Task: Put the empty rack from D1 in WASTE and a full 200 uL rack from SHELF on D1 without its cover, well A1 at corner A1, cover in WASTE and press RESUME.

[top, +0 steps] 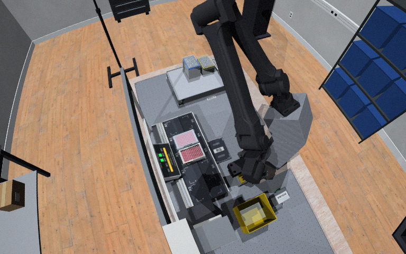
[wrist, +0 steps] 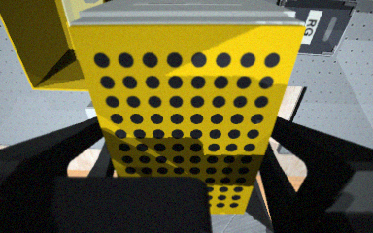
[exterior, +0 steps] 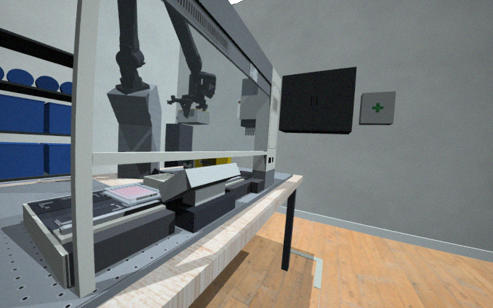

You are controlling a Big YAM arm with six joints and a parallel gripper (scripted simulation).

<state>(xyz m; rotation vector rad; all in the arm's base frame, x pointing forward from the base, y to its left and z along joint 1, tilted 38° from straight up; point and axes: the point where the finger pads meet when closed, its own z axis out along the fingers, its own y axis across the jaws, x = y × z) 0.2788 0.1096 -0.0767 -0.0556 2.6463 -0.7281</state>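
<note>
Right now my hand is 1 cm short of the yellow waste bin, 18 cm to the right of it and 27 cm above it. Round my hand: spare nest (2 cm behind, 23 cm to the right, 31 cm below); then resume box (15 cm behind, 16 cm to the left, 25 cm below); then yellow tip rack (1 cm ahead, 1 cm above).
</note>
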